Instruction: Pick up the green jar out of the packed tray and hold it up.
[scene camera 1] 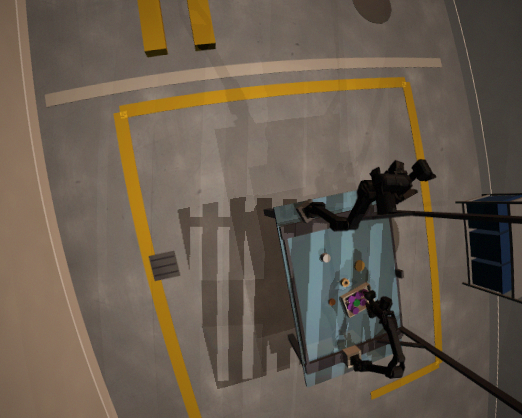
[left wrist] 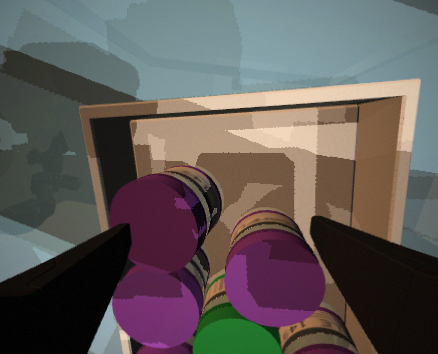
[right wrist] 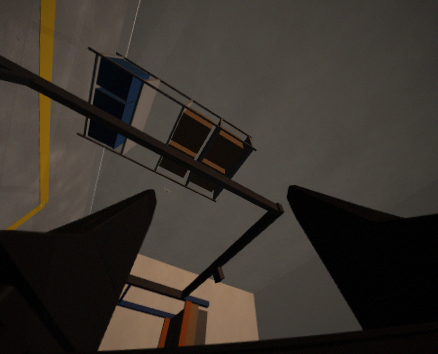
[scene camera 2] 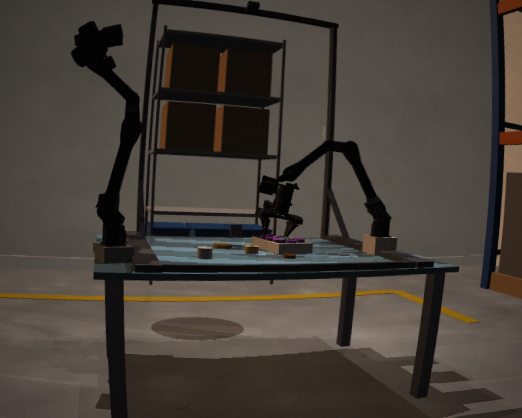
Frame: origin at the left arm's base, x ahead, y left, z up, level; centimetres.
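Seen in the pictures: left gripper, fingertip midpoint: [scene camera 1: 364, 297] [left wrist: 222, 228] [scene camera 2: 274, 237]; right gripper, fingertip midpoint: [scene camera 1: 426, 184] [right wrist: 223, 193]; left arm's base at its link origin: [scene camera 1: 354, 359] [scene camera 2: 380, 236]; right arm's base at its link origin: [scene camera 1: 309, 211] [scene camera 2: 113, 244].
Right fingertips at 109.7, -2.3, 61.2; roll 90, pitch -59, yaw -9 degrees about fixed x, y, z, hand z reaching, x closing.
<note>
Offsets run from my right fingertips to a thing's top centre, as dx, dy, dz.
The green jar @[-71.7, -3.8, -63.0] [scene camera 1: 356, 303] [left wrist: 237, 337] stands among purple-lidded jars in the tan tray [scene camera 1: 346, 308] [scene camera 2: 287, 248] [left wrist: 280, 95]; its lid is cut off by the bottom edge of the left wrist view. One purple-lidded jar @[-72.6, -8.4, -63.0] [left wrist: 275, 280] stands right beside it, and another purple-lidded jar @[-67.1, -5.4, -63.0] [left wrist: 157, 305] is to its left. My left gripper [scene camera 2: 276, 235] [left wrist: 222, 228] is open and points down low over the tray, its fingers spread on either side of the jars in the left wrist view, with nothing held. My right gripper [right wrist: 223, 193] is open and empty, raised high away from the tray.
A pale cylinder @[-38.7, +12.6, -64.4] [scene camera 1: 326, 258] [scene camera 2: 204, 252], an orange disc @[-49.6, -10.8, -66.7] [scene camera 1: 360, 266] [scene camera 2: 222, 246], a small yellowish ring @[-57.6, +1.2, -65.4] [scene camera 1: 342, 283] [scene camera 2: 251, 250] and a small brown disc @[-68.5, +11.2, -66.7] [scene camera 1: 332, 302] [scene camera 2: 289, 256] lie on the table outside the tray. A dark frame [scene camera 2: 332, 100] rises behind the table.
</note>
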